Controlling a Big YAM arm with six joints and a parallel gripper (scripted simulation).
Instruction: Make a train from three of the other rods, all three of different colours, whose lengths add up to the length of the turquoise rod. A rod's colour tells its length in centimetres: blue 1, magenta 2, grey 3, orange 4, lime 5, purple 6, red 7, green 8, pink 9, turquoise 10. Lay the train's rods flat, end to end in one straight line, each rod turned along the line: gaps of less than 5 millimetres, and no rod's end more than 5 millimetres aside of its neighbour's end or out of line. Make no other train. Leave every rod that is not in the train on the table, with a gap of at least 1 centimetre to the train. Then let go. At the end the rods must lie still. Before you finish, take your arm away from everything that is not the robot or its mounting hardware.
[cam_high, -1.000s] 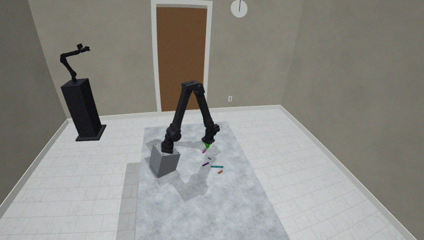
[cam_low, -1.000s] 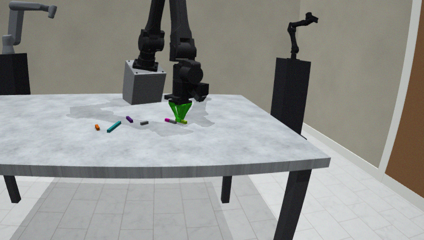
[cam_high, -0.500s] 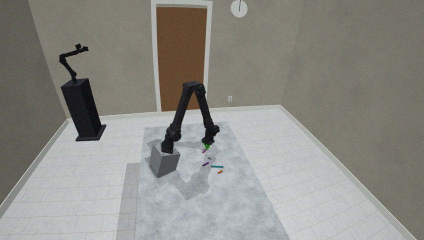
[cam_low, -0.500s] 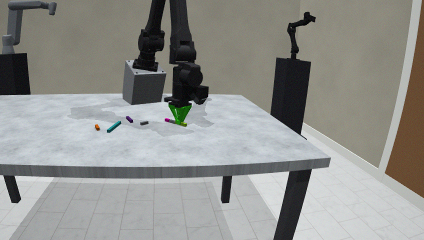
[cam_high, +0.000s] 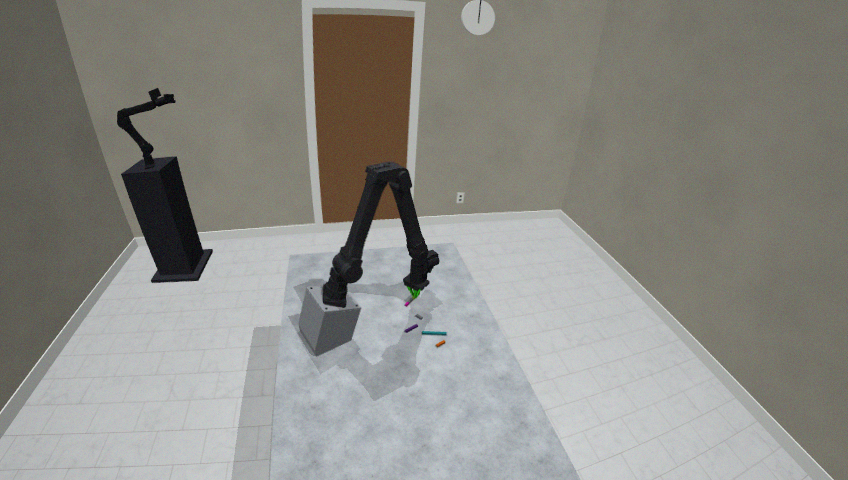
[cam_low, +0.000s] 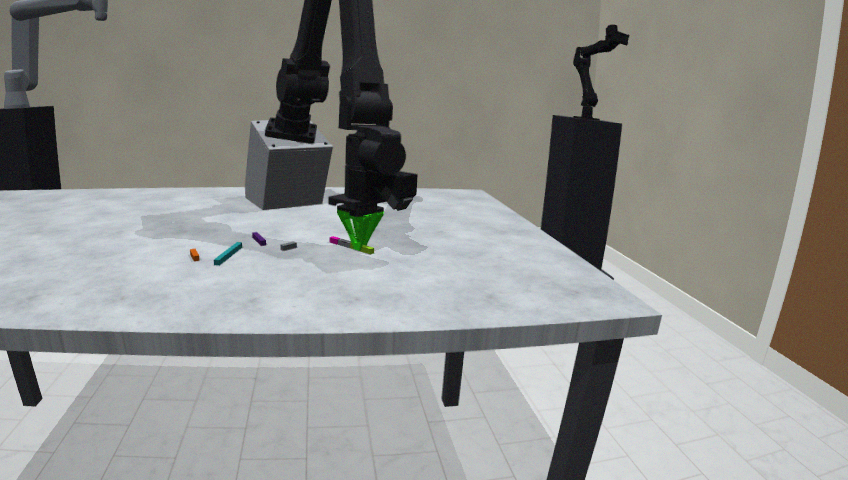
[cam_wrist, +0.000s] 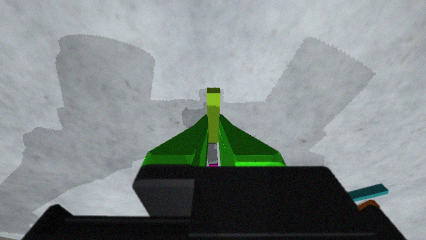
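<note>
Right now my hand is right at the lime rod. The rest, counted from my hand: purple rod (190 mm to the right, 50 mm behind, 10 mm below); magenta rod (40 mm to the right, 40 mm behind, 10 mm below); turquoise rod (230 mm to the right, 40 mm ahead, 10 mm below).
</note>
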